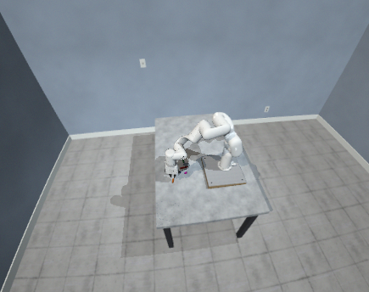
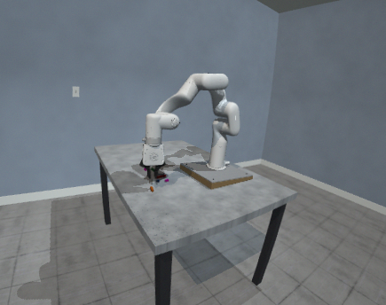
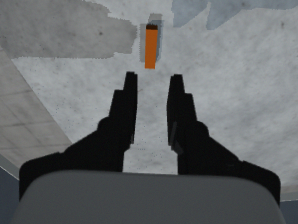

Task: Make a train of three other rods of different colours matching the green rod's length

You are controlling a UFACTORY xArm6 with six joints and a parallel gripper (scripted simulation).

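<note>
The orange rod is 80 mm below my hand. Also, from my hand: red rod: 100 mm behind, 130 mm to the right, 80 mm below; blue rod: 70 mm behind, 80 mm to the right, 80 mm below; grey rod: 50 mm behind, 100 mm to the right, 80 mm below.
</note>
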